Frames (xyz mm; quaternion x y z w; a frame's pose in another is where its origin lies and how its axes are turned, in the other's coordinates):
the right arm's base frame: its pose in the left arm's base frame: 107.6 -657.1 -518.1 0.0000 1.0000 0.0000 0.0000
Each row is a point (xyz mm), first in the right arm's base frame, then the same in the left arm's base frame.
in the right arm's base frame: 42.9 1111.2 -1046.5
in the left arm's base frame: 64.7 454.1 528.4
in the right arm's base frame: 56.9 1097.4 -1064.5
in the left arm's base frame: 50.7 440.3 546.4
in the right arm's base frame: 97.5 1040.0 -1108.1
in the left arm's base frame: 10.1 382.9 590.0
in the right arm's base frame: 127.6 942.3 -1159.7
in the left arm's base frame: -20.0 285.2 641.6
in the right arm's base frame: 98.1 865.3 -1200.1
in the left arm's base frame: 9.5 208.2 682.0
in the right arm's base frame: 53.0 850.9 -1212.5
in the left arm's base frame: 54.6 193.8 694.4
